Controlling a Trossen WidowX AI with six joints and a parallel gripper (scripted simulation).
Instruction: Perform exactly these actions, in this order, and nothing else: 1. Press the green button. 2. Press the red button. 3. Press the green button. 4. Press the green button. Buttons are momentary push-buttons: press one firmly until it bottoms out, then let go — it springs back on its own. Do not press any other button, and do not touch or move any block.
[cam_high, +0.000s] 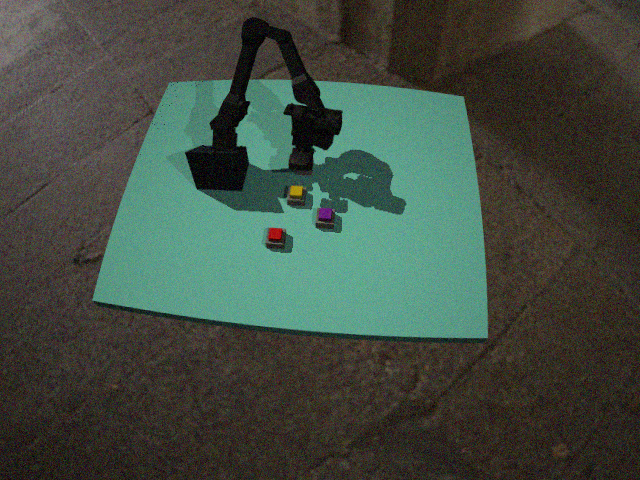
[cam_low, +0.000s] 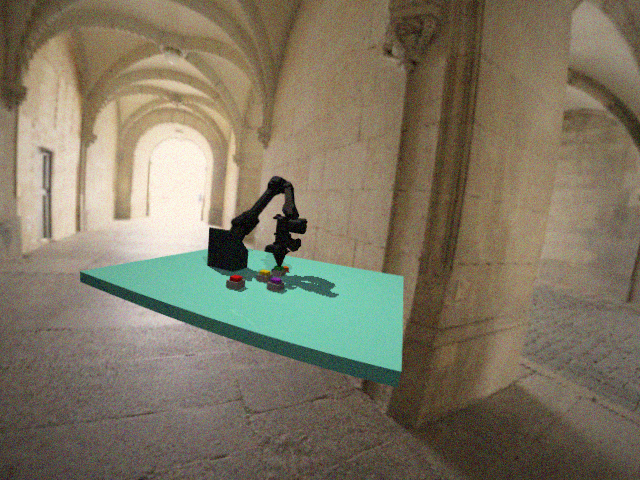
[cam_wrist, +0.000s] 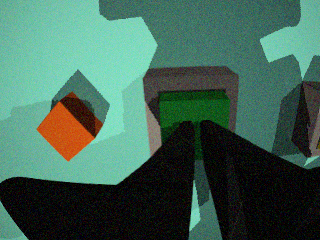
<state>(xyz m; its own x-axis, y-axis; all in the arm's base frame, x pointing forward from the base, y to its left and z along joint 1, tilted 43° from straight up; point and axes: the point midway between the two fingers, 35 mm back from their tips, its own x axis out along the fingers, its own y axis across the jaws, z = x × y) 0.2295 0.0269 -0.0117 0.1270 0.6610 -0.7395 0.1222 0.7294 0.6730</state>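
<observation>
Now: the orange block 8 cm to the left of my gripper tip and 3 cm below it. The rest, counted from my gripper tip: yellow button 10 cm to the right, 2 cm behind, 1 cm below; then green button 1 cm below; then purple button 18 cm to the right, 5 cm ahead, 1 cm below.
</observation>
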